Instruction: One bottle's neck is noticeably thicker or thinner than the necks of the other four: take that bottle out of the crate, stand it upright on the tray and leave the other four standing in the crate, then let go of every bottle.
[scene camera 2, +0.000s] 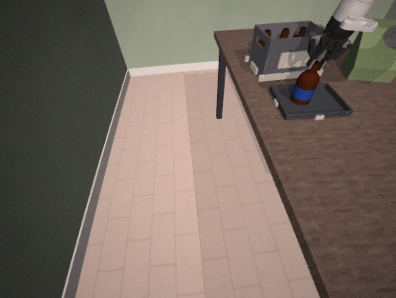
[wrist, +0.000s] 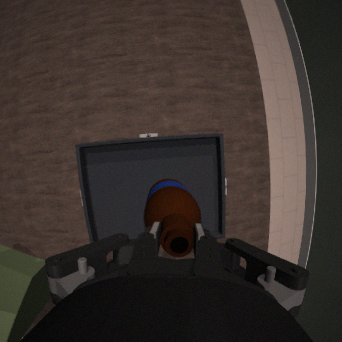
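Note:
A brown bottle with a blue label is over the tray's floor, roughly upright with a slight lean in the scene view. Its base is at or just above the floor; contact cannot be told. My gripper is shut on this bottle's neck. The dark tray lies on the table in front of the crate. The grey crate stands behind it; brown bottle tops show inside. The crate wall hides their lower parts, and their neck widths cannot be compared.
The wooden table carries the crate and tray, and its long edge runs down the left in the scene view. A green angular object stands right of the crate in the scene view. The green wall is behind the table.

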